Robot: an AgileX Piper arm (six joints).
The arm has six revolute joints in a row. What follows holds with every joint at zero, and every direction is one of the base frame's. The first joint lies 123 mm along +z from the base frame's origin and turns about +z. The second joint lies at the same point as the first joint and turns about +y. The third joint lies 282.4 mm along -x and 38.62 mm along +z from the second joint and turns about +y. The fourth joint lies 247.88 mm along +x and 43.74 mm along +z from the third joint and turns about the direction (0.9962, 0, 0.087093). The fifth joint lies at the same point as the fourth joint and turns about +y. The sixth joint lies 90.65 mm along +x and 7.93 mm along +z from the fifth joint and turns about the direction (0.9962, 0, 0.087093). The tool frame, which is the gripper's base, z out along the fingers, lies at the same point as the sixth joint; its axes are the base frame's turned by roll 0, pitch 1.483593 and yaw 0 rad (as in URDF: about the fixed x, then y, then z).
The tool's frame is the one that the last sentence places.
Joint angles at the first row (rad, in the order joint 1, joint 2, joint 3, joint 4, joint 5, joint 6):
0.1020 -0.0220 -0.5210 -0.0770 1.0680 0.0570
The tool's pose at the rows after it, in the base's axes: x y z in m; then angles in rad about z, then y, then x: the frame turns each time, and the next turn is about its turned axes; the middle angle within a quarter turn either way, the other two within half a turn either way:
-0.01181 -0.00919 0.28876 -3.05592 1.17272 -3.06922
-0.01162 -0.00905 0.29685 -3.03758 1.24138 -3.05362
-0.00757 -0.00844 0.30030 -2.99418 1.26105 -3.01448
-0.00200 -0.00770 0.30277 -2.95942 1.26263 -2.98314
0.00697 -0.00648 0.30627 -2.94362 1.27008 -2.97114
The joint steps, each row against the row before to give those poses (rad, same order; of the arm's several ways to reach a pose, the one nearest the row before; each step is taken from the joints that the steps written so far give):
-0.0001 0.0000 -0.0160 -0.0239 -0.0210 0.0000
0.0001 0.0000 -0.0120 -0.0021 -0.0570 -0.0010
0.0000 0.0170 0.0000 -0.0001 -0.0380 -0.0100
0.0000 0.0260 0.0010 0.0001 -0.0300 -0.0080
0.0000 0.0400 0.0030 0.0000 -0.0510 0.0000

